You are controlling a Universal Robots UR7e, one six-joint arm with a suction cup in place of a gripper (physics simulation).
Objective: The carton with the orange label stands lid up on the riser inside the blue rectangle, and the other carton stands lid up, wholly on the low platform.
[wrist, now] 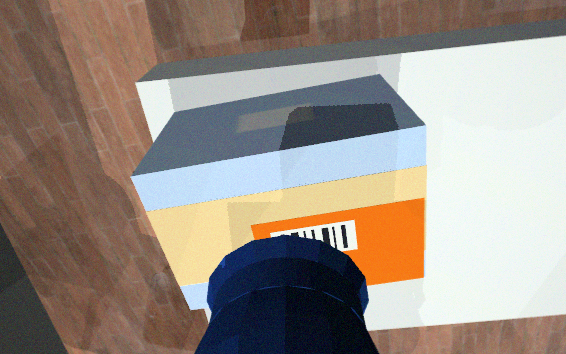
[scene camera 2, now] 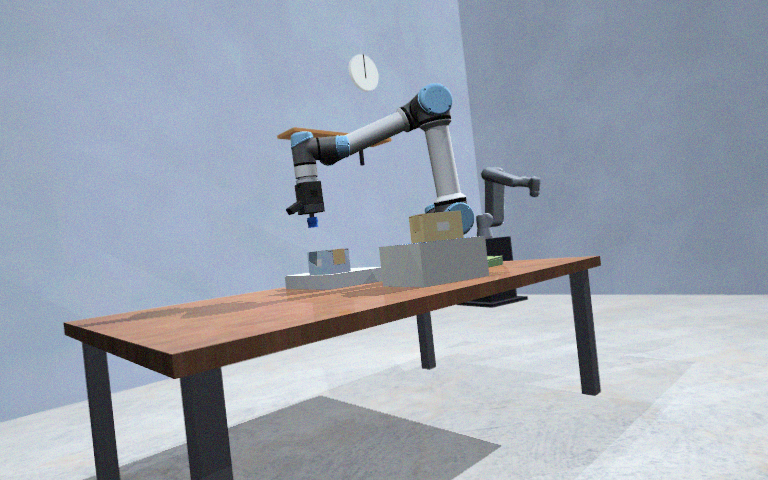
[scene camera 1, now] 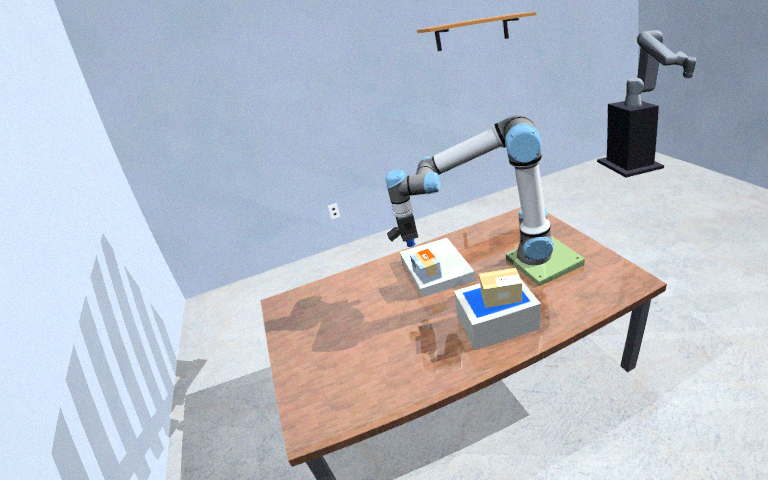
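Observation:
The carton with the orange label is pale blue with tan tape and stands label up on the white low platform, near its left end. The other carton, tan with a white label on top, stands upright on the grey riser, over part of the blue rectangle. It covers the rectangle's back right part. My suction cup is open and holds nothing. It hangs above the orange-label carton with a gap between them.
The wooden table carries the platform, the riser and the green base plate of my arm. The riser stands taller than the platform, at its front right. A wall shelf hangs behind the table.

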